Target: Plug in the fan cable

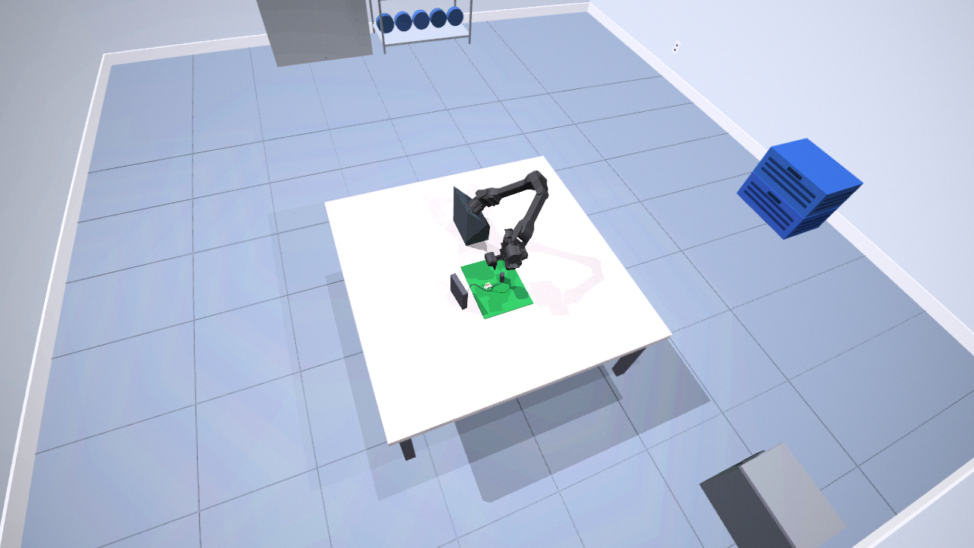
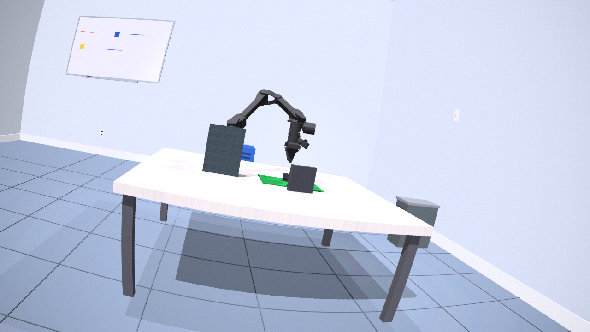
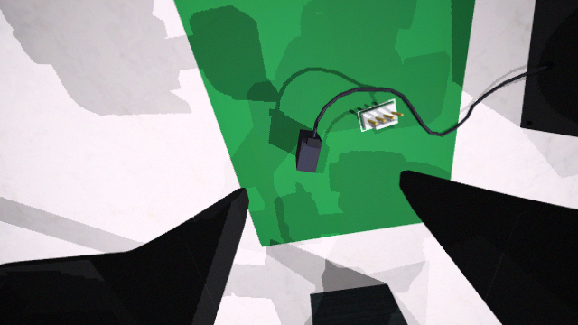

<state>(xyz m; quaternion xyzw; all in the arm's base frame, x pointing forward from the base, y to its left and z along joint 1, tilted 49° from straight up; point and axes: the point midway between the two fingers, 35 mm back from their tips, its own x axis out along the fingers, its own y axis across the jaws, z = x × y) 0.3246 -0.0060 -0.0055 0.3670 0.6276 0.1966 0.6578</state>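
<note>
My gripper tip is 80 mm above the dark fan plug. Round my gripper tip: dark fan (220 mm to the right, 40 mm below); green circuit board (120 mm below, 40 mm to the right, 10 mm ahead).
</note>
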